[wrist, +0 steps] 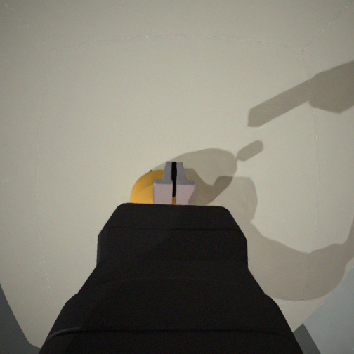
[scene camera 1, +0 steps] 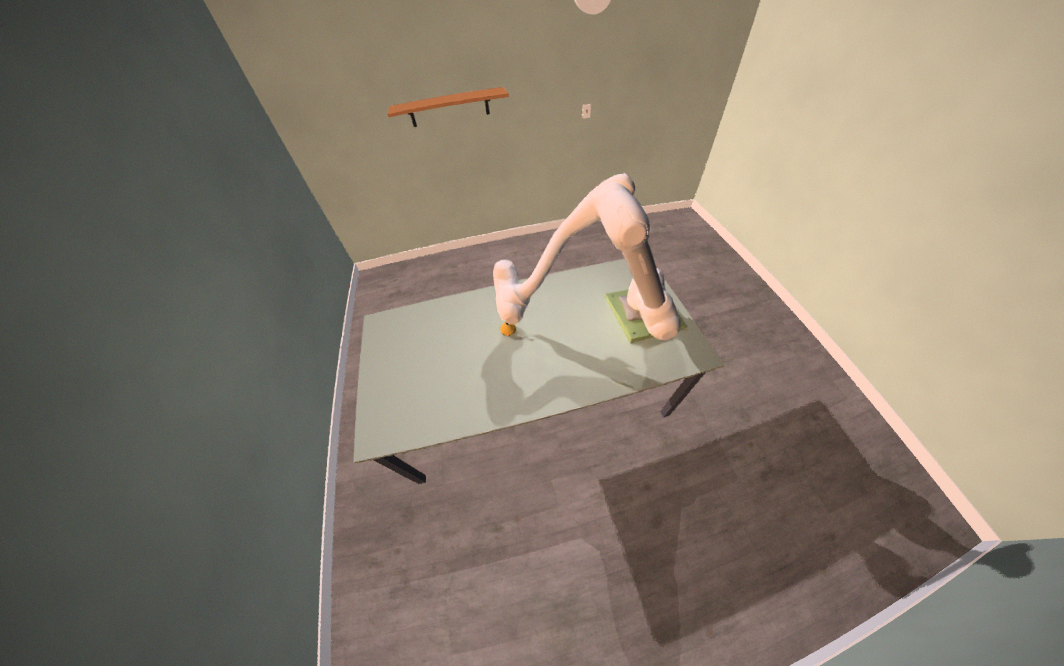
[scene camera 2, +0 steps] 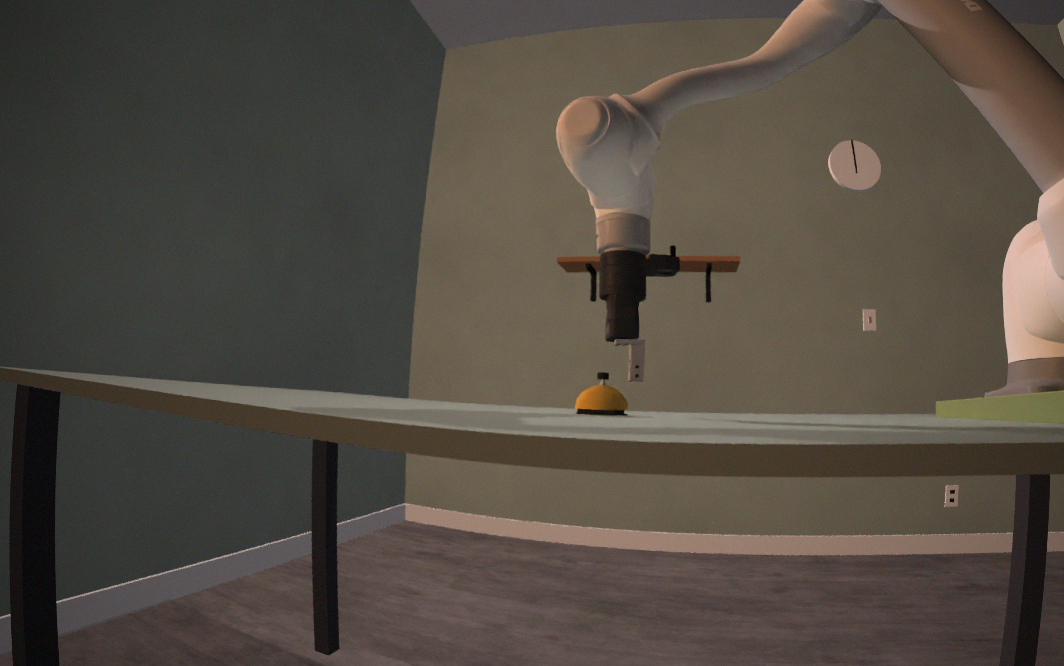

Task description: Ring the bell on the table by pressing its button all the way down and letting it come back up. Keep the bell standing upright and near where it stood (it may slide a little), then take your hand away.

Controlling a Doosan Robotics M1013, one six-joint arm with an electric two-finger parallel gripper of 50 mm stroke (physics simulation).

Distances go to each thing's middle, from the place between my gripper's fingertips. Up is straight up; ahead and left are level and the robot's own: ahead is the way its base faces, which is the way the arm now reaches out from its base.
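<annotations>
Orange dome bell point(scene camera 2: 601, 399): 2 cm below my hand, 5 cm ahead of it, 1 cm left of it.
</annotations>
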